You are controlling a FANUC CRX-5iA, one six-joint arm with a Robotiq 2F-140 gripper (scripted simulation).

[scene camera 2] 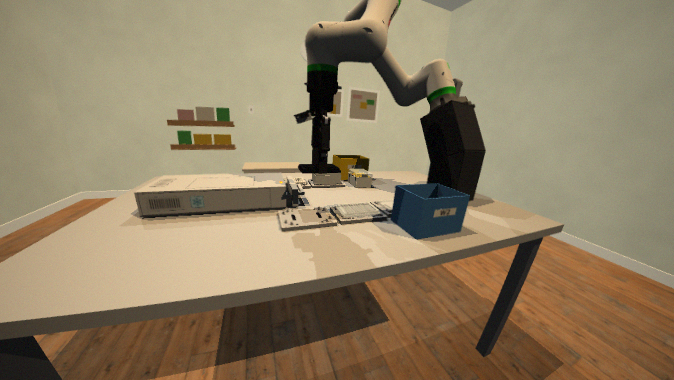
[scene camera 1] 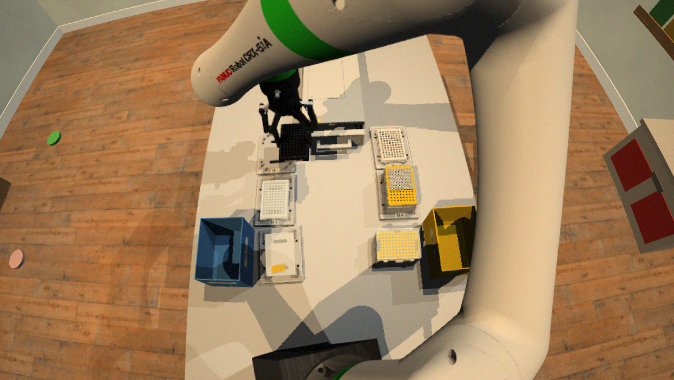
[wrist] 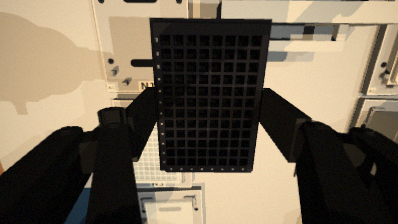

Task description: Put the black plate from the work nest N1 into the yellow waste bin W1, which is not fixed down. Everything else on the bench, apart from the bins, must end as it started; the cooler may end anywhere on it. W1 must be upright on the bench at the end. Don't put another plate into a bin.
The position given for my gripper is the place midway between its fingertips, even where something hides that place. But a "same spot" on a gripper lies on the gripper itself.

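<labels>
My gripper is visible in scene camera 1 point(294, 142), in scene camera 2 and in the wrist view. On my gripper point(wrist: 41, 175) and point(scene camera 2: 321, 138) are the same spot.
</labels>
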